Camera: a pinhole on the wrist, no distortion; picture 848 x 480 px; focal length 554.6 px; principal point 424.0 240.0 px. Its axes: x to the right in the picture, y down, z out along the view. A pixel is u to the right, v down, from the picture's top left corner.
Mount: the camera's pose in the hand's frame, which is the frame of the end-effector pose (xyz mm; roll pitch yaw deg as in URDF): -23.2 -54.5 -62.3 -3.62 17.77 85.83
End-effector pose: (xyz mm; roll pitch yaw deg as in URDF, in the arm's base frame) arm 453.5 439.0 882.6 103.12 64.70 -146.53
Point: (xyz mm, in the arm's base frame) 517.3 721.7 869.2
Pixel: 40 306
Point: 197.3 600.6 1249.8
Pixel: outside the picture
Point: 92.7 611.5 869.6
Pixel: 674 75
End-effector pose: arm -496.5 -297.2 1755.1 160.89 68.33 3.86
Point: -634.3 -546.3 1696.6
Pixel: 623 198
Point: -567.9 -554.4 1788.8
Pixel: 791 322
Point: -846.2 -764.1 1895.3
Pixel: 599 462
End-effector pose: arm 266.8 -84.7 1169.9 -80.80 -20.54 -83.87
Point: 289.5 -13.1 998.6
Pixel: outside the picture
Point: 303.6 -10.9 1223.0
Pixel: 178 318
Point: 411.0 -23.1 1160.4
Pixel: 428 275
